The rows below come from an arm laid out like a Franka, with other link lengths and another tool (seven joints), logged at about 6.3 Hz.
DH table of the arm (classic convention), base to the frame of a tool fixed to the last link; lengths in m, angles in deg. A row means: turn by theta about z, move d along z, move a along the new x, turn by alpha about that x. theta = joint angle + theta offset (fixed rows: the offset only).
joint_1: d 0.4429; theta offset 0; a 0; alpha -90
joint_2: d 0; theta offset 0; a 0; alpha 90
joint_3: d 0.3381; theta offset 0; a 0.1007; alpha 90
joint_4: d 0; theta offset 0; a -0.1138; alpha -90
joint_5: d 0.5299; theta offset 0; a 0; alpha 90
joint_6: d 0; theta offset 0; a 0.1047; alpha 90
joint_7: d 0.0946; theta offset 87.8; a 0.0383; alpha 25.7
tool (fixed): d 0.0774; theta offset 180; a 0; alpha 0
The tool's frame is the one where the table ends.
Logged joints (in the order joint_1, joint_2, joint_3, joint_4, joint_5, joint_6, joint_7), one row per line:
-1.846, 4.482, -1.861, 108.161, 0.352, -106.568, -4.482
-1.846, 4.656, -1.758, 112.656, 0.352, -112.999, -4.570
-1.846, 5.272, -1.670, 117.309, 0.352, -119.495, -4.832
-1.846, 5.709, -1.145, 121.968, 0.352, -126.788, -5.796
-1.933, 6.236, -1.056, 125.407, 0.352, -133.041, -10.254
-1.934, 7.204, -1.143, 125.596, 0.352, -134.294, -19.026
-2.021, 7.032, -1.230, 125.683, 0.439, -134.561, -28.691
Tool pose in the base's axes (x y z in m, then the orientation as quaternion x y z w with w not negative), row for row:
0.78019, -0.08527, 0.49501, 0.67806, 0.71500, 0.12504, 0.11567
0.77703, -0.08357, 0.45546, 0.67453, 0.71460, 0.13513, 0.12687
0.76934, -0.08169, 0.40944, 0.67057, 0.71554, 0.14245, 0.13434
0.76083, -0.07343, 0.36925, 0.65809, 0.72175, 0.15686, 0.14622
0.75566, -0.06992, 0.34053, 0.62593, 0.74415, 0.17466, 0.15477
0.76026, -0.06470, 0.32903, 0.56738, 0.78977, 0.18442, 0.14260
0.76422, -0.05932, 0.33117, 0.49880, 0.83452, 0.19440, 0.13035
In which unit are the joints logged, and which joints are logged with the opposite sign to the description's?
The joints are logged in degrees. Opposite sign: joint_4, joint_5, joint_6.
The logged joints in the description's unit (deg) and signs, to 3 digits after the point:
-1.846, 4.482, -1.861, -108.161, -0.352, 106.568, -4.482
-1.846, 4.656, -1.758, -112.656, -0.352, 112.999, -4.570
-1.846, 5.272, -1.670, -117.309, -0.352, 119.495, -4.832
-1.846, 5.709, -1.145, -121.968, -0.352, 126.788, -5.796
-1.933, 6.236, -1.056, -125.407, -0.352, 133.041, -10.254
-1.934, 7.204, -1.143, -125.596, -0.352, 134.294, -19.026
-2.021, 7.032, -1.230, -125.683, -0.439, 134.561, -28.691

